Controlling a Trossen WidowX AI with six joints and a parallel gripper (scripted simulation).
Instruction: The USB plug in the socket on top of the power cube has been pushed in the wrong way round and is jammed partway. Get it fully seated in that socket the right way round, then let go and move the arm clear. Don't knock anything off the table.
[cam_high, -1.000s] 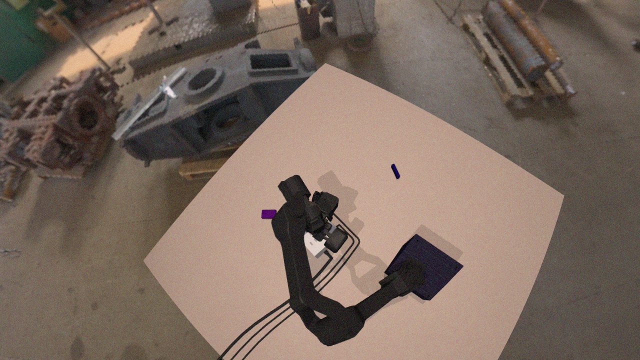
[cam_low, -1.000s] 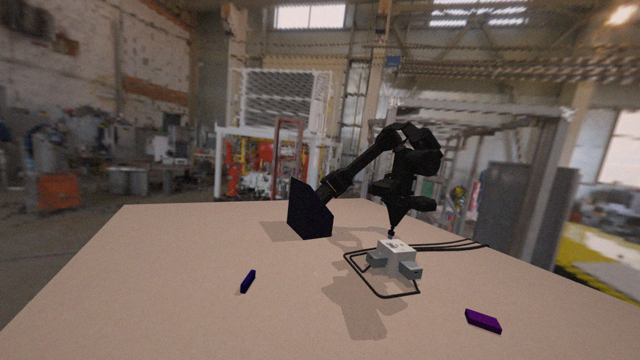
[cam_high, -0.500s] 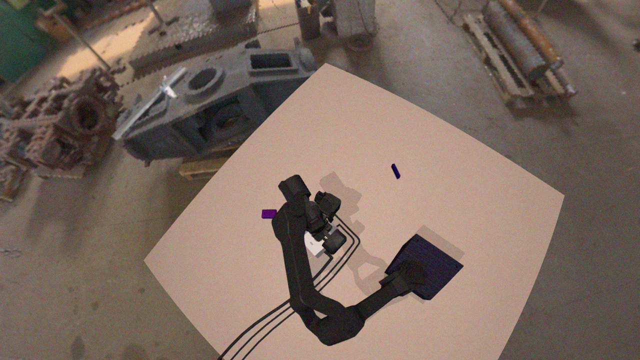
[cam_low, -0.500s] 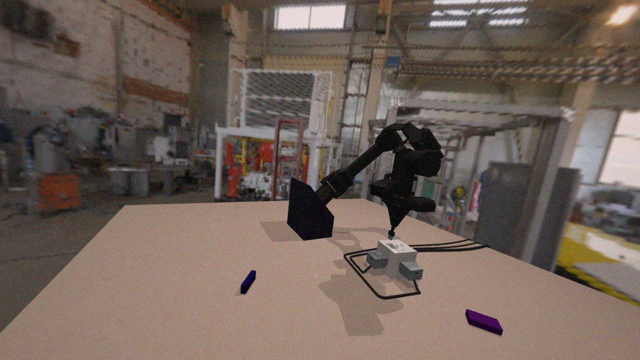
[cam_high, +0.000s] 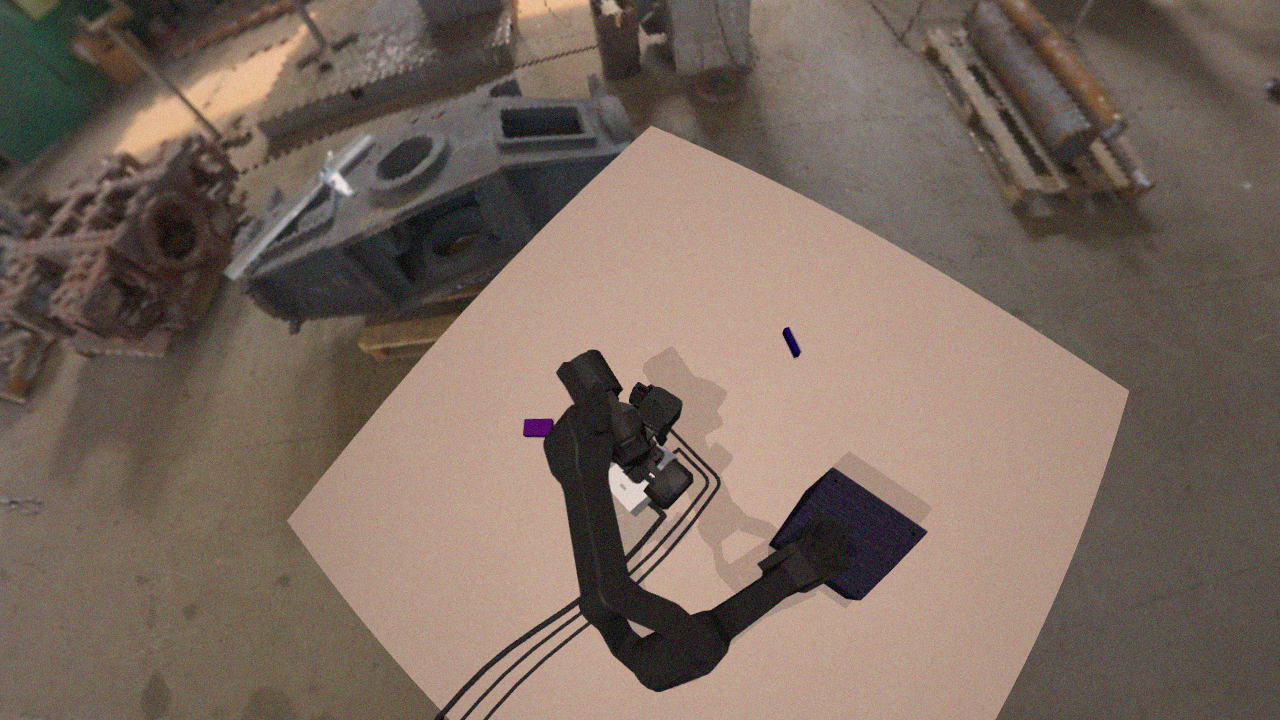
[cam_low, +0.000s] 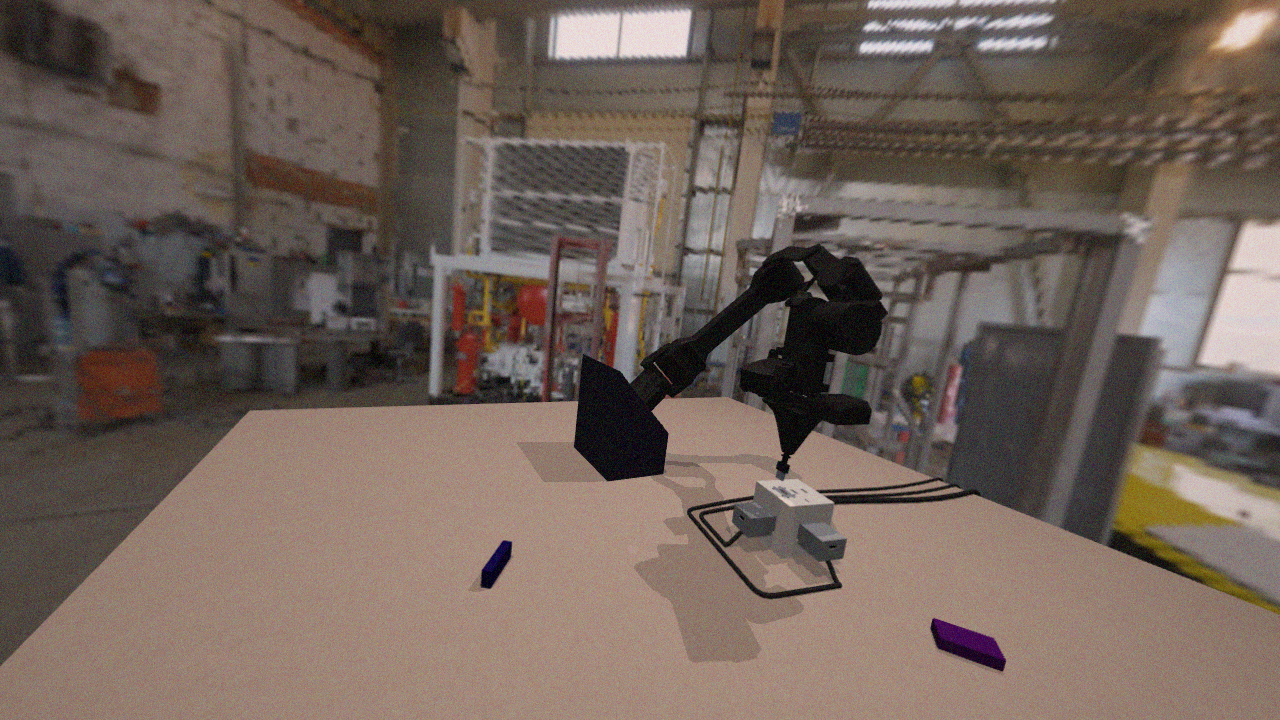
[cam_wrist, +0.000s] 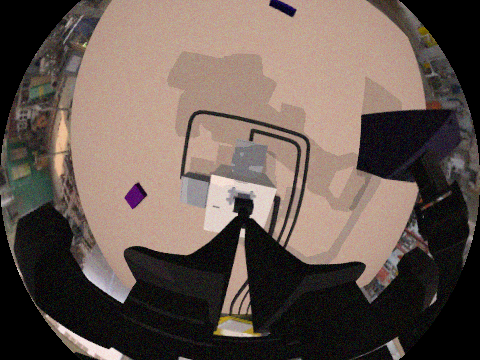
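The black USB plug lies 20 mm below my gripper tip. Also, from my gripper tip: purple block 230 mm ahead, 20 mm to the left, 130 mm below; then blue bar 110 mm behind, 360 mm to the right, 120 mm below.
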